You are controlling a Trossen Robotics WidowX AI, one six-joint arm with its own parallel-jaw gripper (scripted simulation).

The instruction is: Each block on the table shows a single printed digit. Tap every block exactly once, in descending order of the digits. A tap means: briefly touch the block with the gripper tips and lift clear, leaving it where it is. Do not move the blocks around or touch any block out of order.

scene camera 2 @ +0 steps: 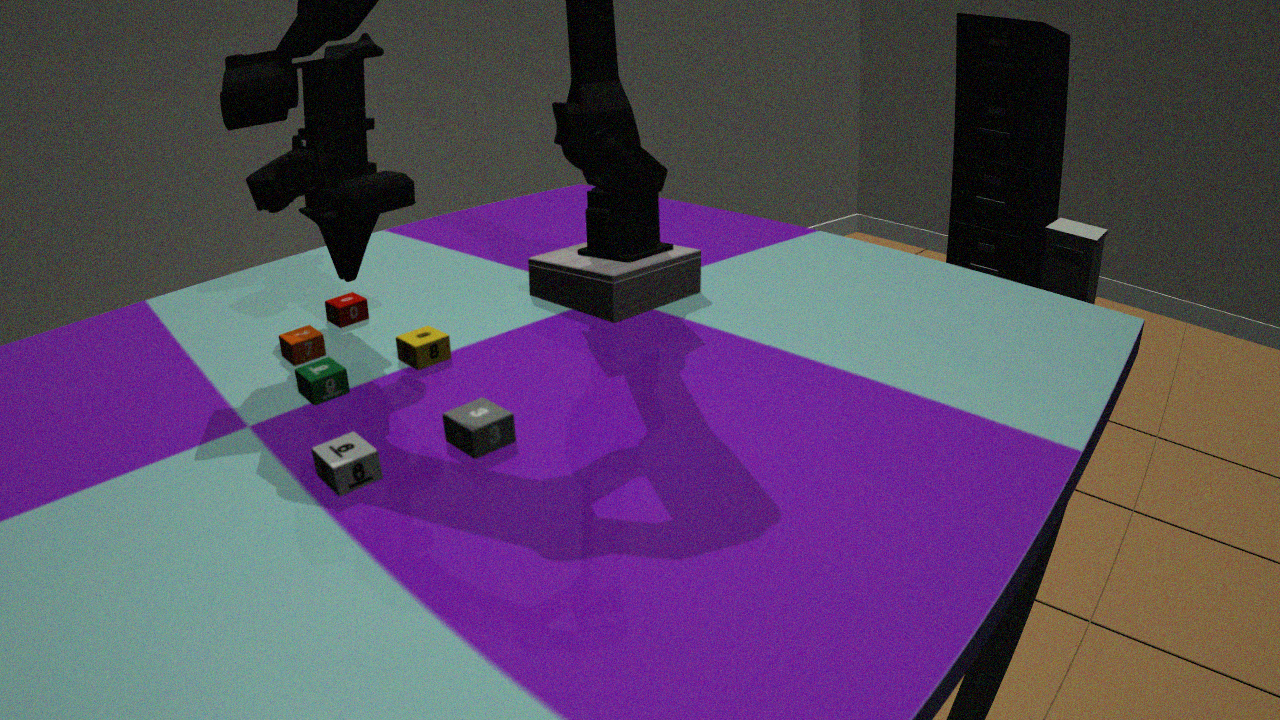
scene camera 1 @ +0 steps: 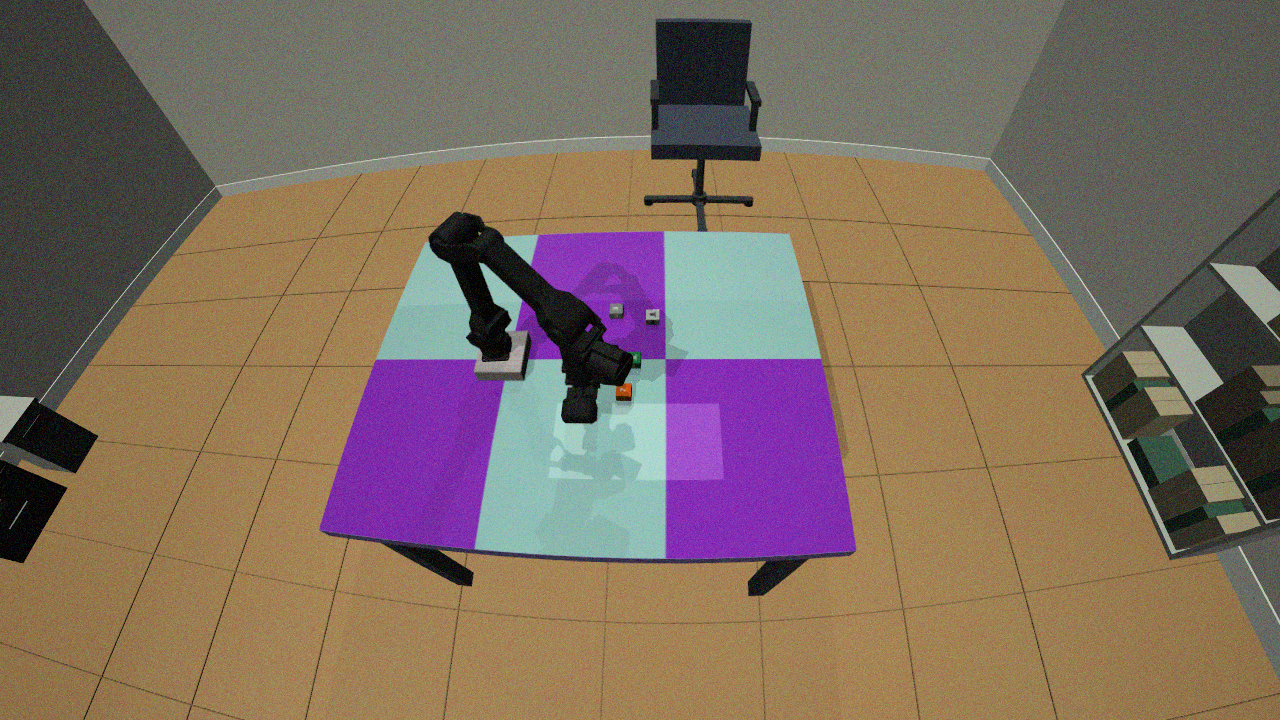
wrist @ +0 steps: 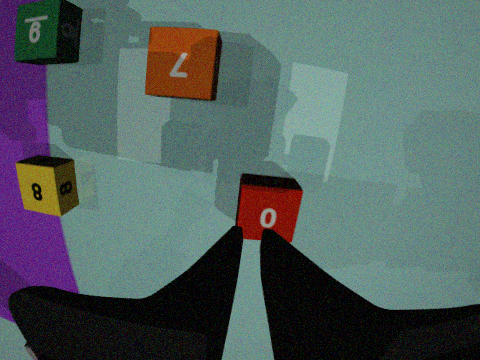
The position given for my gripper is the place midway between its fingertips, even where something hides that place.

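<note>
My gripper (scene camera 2: 347, 279). Again my gripper (scene camera 1: 587, 400). Wrist view, my gripper (wrist: 251, 236). Yellow 8 block (wrist: 48, 184). Red block marked 0 (wrist: 265, 202). Orange 7 block (wrist: 182, 62).
</note>
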